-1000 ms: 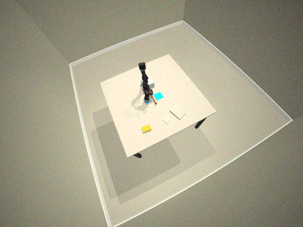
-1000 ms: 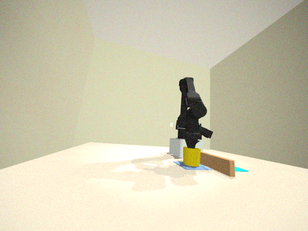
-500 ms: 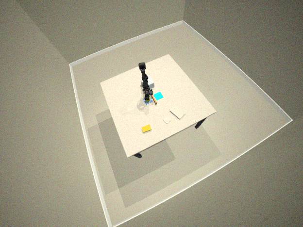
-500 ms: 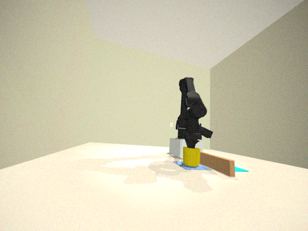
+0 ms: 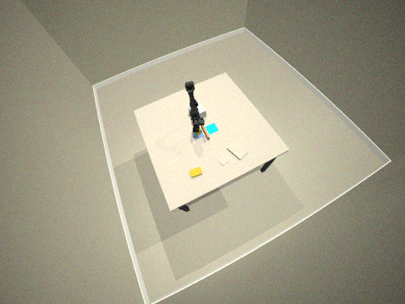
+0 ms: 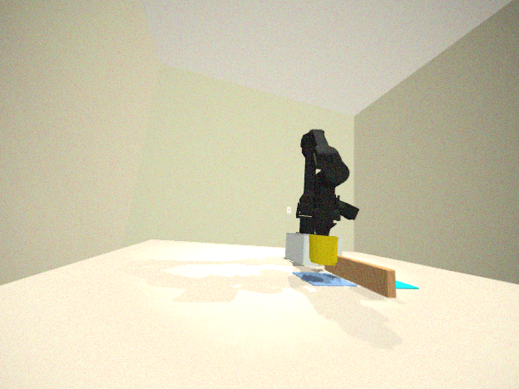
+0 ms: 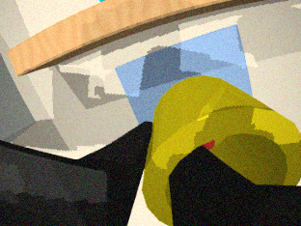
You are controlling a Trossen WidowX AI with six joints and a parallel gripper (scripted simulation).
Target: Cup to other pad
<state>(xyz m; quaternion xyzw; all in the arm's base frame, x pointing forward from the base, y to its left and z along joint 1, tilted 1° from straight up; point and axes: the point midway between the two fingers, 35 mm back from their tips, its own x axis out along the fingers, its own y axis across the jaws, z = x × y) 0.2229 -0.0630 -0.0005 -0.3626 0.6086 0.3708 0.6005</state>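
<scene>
Right now the cyan pad is 150 mm to the left of my gripper tip, 80 mm below it and 30 mm ahead of it. Also, from my gripper tip: wooden bar (70 mm to the left, 50 mm below, 30 mm ahead); then yellow cup (20 mm to the right, 20 mm ahead).
</scene>
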